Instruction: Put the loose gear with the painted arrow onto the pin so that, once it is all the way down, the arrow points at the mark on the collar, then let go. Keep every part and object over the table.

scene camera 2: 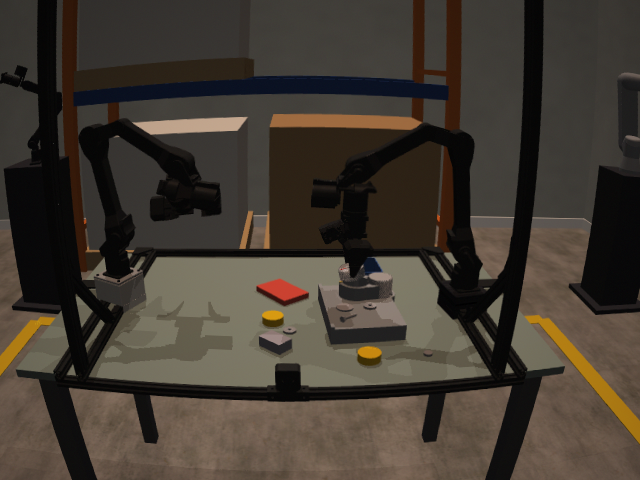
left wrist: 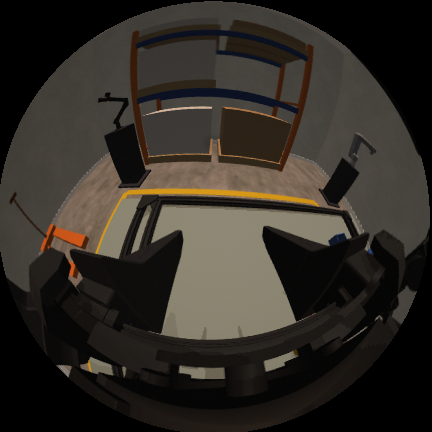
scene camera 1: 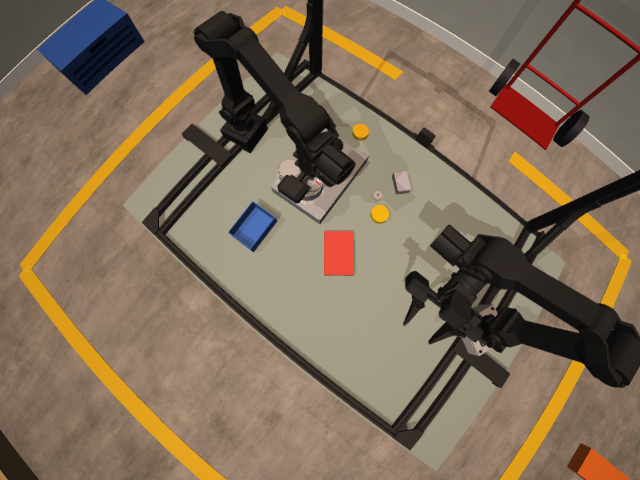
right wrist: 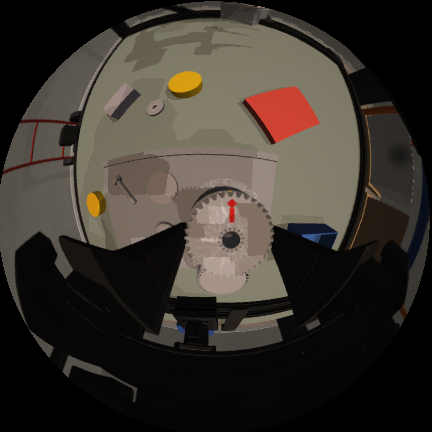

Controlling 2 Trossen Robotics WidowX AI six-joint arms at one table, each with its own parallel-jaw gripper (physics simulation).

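Places are measured from the left arm's base along level axes (x ahead, y left, z up), in metres.
Pixels of known places: left gripper, fingertip midpoint: [scene camera 2: 190,214] [left wrist: 223,233] [scene camera 1: 416,333]; right gripper, fingertip midpoint: [scene camera 2: 350,272] [scene camera 1: 312,180] [right wrist: 228,229]; left arm's base at its link origin: [scene camera 2: 118,273] [scene camera 1: 486,330]; right arm's base at its link origin: [scene camera 2: 464,287] [scene camera 1: 242,123] [right wrist: 196,324].
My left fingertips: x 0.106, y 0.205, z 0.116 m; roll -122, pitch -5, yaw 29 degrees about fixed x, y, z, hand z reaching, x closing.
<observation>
Ahead of a thing's pixels: the offset from my left fingertips to its top centre. "spot": to the spot under its first point.
My right gripper [scene camera 1: 308,186] [right wrist: 228,229] is shut on the loose gear @[0.440 m ahead, 0.045 m left, 0.083 m down] [scene camera 1: 313,189] [scene camera 2: 343,271] [right wrist: 255,225], with one finger on each side. The gear is pale and toothed, with a dark centre hole. Its red arrow @[0.424 m ahead, 0.035 m left, 0.091 m down] [right wrist: 232,211] points toward the top of the right wrist view. The gear is over the dark collar @[spot: 0.469 m ahead, 0.016 m left, 0.139 m down] [scene camera 2: 358,292] on the grey base block @[0.486 m ahead, 0.005 m left, 0.127 m down] [scene camera 1: 324,209] [scene camera 2: 368,333] [right wrist: 265,175]. A sliver of the yellow collar mark @[spot: 0.412 m ahead, 0.028 m left, 0.097 m down] [right wrist: 230,191] shows just beyond the arrow tip. The gear hides the pin; its seating depth is unclear. My left gripper [scene camera 1: 417,333] [left wrist: 223,233] is open and empty, away from the block.
Another pale gear @[0.502 m ahead, 0.083 m left, 0.117 m down] [scene camera 1: 289,167] [scene camera 2: 381,283] [right wrist: 222,287] stands beside the collar. A blue bin @[0.411 m ahead, 0.236 m left, 0.155 m down] [scene camera 1: 252,226], red slab @[0.249 m ahead, 0.050 m left, 0.185 m down] [scene camera 1: 339,253], two yellow discs @[0.302 m ahead, 0.104 m right, 0.181 m down] [scene camera 1: 379,213] @[0.564 m ahead, 0.174 m right, 0.181 m down] [scene camera 1: 360,131], a grey block @[0.362 m ahead, 0.208 m right, 0.175 m down] [scene camera 1: 401,181] and a washer @[0.357 m ahead, 0.127 m right, 0.195 m down] [scene camera 1: 377,195] lie around the base. A bolt @[0.482 m ahead, 0.081 m right, 0.146 m down] [right wrist: 125,190] lies on it.
</observation>
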